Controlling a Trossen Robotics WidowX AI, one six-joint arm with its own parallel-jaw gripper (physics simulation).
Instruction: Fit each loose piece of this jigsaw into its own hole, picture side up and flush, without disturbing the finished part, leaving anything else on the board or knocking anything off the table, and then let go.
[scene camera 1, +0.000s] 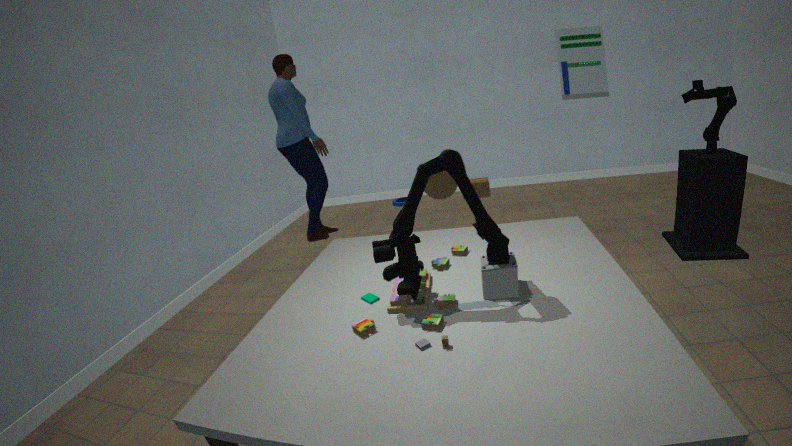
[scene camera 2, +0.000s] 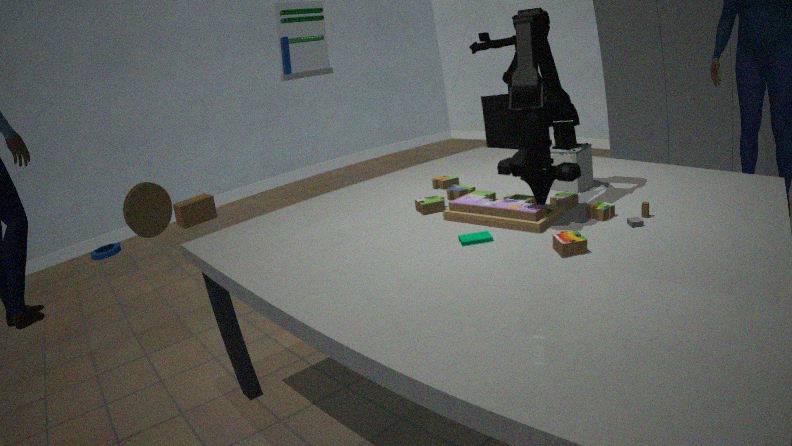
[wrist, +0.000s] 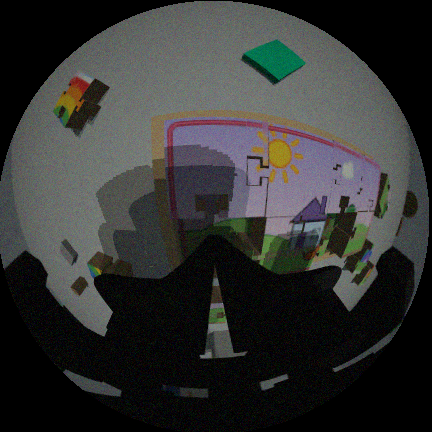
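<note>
My gripper (scene camera 1: 409, 293) (scene camera 2: 540, 202) (wrist: 213, 239) is shut and empty, pointing down low over the jigsaw board (scene camera 1: 407, 310) (scene camera 2: 490, 223) (wrist: 158, 140); whether its tips touch is hidden. The sun and house picture stands in the board, with dark open gaps in the wrist view. A green-topped piece (scene camera 1: 446, 301) (scene camera 2: 564, 200) lies beside the board on the robot-base side. A rainbow piece (scene camera 1: 364, 327) (scene camera 2: 569, 244) (wrist: 80, 102) and another colourful piece (scene camera 1: 432, 321) (scene camera 2: 601, 210) (wrist: 100, 263) lie apart. More pieces lie beyond the board, including one (scene camera 2: 430, 205) (wrist: 383, 195) near its far end.
A green tile (scene camera 1: 370, 298) (scene camera 2: 475, 238) (wrist: 274, 60) lies beside the board. A grey tile (scene camera 1: 422, 344) (scene camera 2: 635, 222) (wrist: 69, 251) and a small wooden block (scene camera 1: 445, 342) (scene camera 2: 645, 209) (wrist: 79, 285) lie near the colourful piece. The grey robot base (scene camera 1: 499, 279) stands behind.
</note>
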